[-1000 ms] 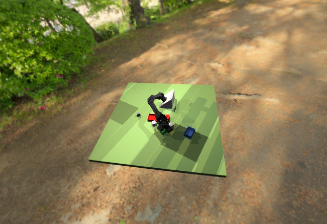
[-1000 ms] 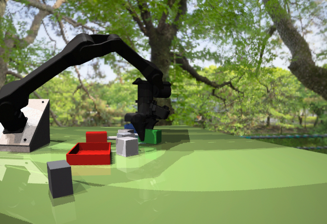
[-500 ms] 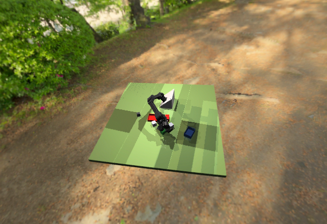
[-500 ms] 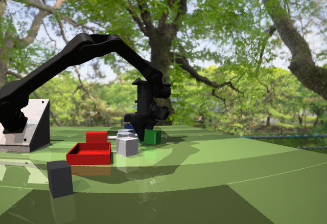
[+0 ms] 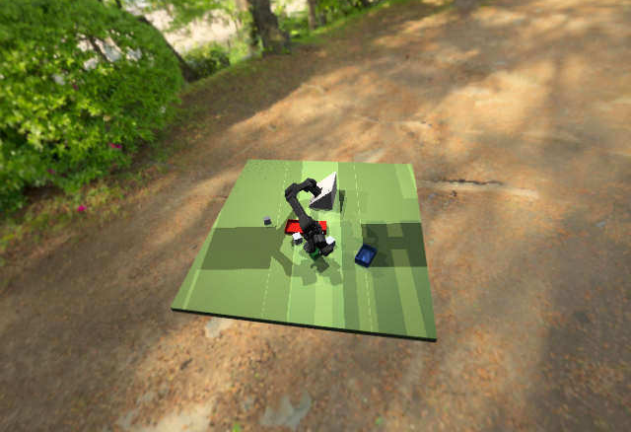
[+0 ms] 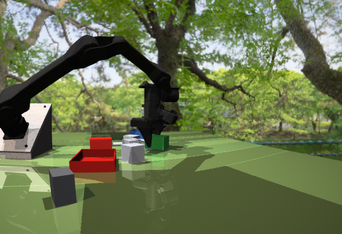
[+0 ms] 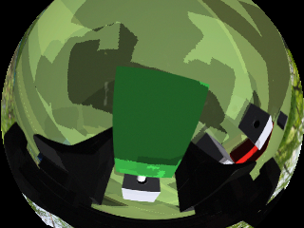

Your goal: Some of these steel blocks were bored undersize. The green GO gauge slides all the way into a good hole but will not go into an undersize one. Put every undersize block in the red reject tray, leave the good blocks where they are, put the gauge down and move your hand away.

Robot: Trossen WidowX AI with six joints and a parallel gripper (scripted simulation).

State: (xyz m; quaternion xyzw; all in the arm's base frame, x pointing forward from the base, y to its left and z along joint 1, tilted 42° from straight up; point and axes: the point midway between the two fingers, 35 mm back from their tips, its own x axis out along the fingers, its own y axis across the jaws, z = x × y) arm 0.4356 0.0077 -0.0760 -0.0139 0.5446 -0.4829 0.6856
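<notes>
My gripper tip is now 15 cm past the red block and 1 cm below it. The rest, counted from my gripper tip: green GO gauge (2 cm above, 1 cm to the left, 1 cm behind); then blue tray (26 cm to the left, 1 cm ahead); then red reject tray (18 cm behind, 16 cm to the right, 1 cm below).
</notes>
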